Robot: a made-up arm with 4 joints. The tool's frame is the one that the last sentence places.
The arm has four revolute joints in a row. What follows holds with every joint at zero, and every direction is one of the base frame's.
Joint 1 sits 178.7 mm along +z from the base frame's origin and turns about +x.
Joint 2 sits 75.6 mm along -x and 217 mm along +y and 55.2 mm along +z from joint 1 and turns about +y.
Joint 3 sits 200.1 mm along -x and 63.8 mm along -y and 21.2 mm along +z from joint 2 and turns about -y.
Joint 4 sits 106 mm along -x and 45.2 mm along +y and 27.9 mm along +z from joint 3 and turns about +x.
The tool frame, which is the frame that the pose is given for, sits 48 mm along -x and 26.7 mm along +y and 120.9 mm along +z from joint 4; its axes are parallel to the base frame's.
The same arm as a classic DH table. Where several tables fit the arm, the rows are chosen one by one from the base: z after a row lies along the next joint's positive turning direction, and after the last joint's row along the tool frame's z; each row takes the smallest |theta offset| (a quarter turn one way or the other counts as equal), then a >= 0, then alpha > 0; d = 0 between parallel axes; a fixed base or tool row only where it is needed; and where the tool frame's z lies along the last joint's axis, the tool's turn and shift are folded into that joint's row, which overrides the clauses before.
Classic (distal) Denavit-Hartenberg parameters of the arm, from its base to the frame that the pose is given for. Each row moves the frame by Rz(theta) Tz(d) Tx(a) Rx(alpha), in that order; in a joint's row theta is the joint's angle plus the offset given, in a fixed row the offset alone. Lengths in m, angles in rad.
base (fixed): theta0 1.5708; d 0.1787; a 0; alpha 1.5708
joint 1: theta0 1.5708; d -0.0756; a 0.0552; alpha 1.5708
joint 2: theta0 -1.4652; d 0; a 0.2012; alpha 3.1416
joint 3: theta0 -1.4652; d -0.1984; a 0.0279; alpha 1.5708
joint 4: theta0 -1.5708; d -0.154; a 0.0267; alpha -1.5708
tool (fixed): theta0 -1.5708; d 0.1209; a 0; alpha 0

